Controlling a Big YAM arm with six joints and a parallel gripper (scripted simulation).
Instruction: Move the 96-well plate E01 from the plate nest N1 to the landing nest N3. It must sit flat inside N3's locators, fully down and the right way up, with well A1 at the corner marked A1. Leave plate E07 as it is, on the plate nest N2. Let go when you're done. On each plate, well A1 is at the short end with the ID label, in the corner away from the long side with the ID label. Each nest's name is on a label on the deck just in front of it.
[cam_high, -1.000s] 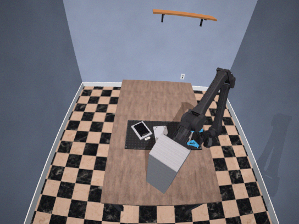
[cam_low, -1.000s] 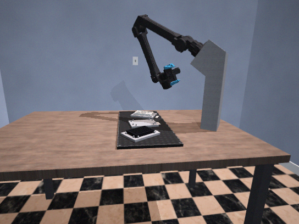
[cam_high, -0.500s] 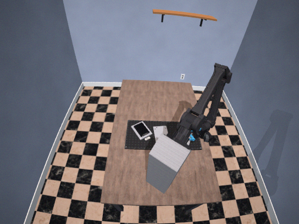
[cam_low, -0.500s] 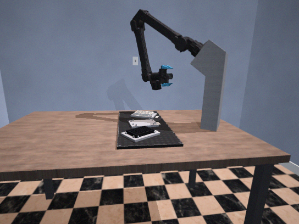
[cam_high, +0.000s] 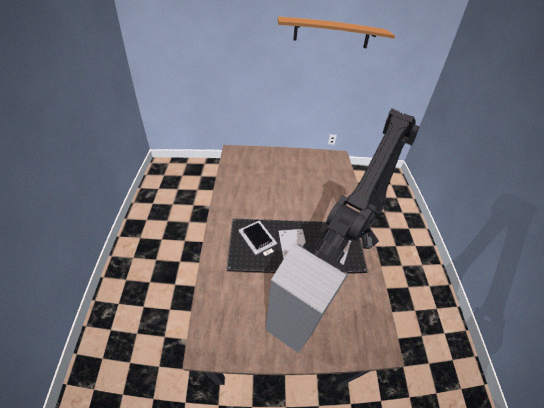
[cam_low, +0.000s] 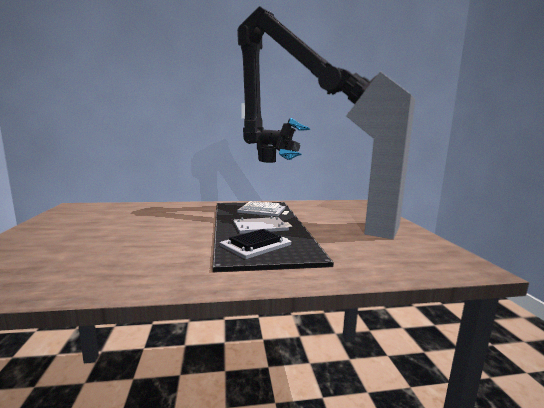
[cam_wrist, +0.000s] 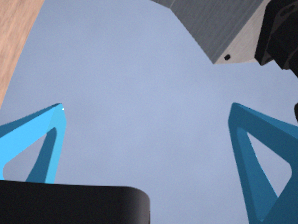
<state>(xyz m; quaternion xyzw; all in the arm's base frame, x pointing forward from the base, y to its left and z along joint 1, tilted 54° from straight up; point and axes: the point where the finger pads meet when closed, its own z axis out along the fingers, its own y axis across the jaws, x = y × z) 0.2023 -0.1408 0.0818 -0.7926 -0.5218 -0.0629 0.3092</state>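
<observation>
Now: the black 96-well plate 29 cm ahead of my hand, 21 cm to the left of it and 26 cm below it. Also, from my hand: white nest: 29 cm ahead, 21 cm to the left, 27 cm below; then nest label: 19 cm ahead, 19 cm to the left, 28 cm below; then white well plate: 10 cm ahead, 12 cm to the right, 26 cm below.
</observation>
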